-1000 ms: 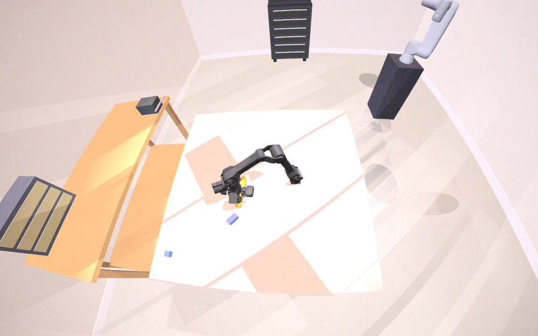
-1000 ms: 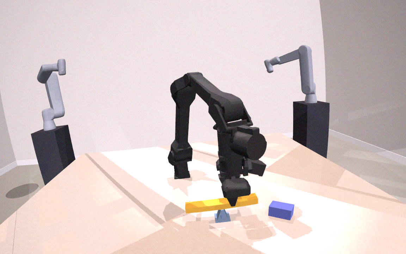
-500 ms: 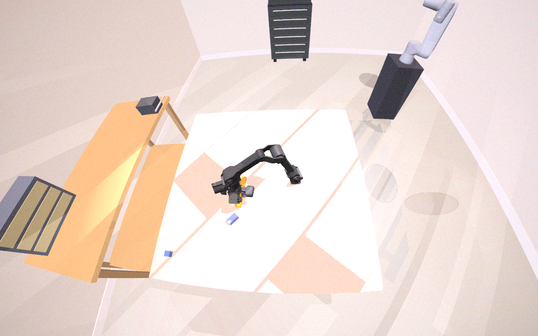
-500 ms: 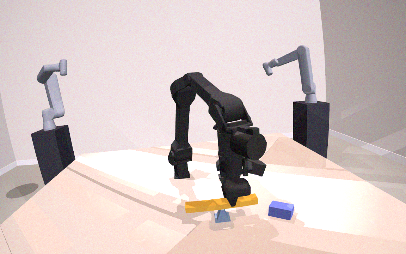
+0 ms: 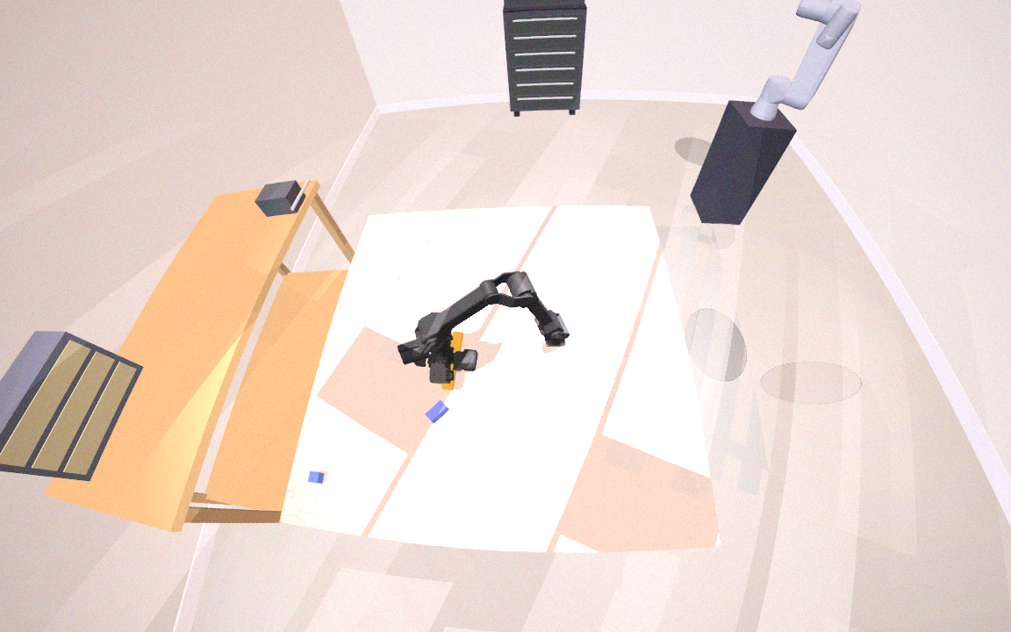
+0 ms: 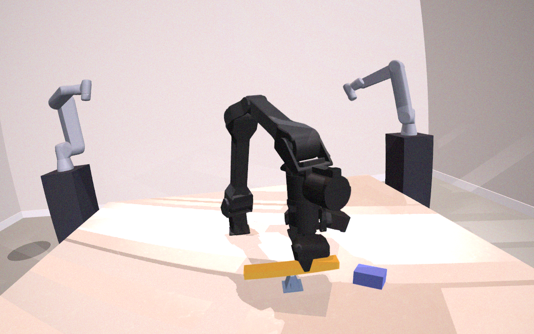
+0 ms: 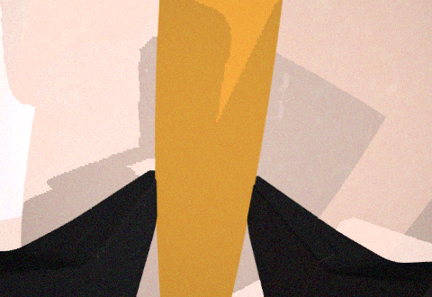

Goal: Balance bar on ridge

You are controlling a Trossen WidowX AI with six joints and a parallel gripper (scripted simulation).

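The bar lies 3 cm to the right of my gripper tip. The rest, counted from my gripper tip: small blue cube 41 cm ahead, 37 cm to the left, 3 cm below.
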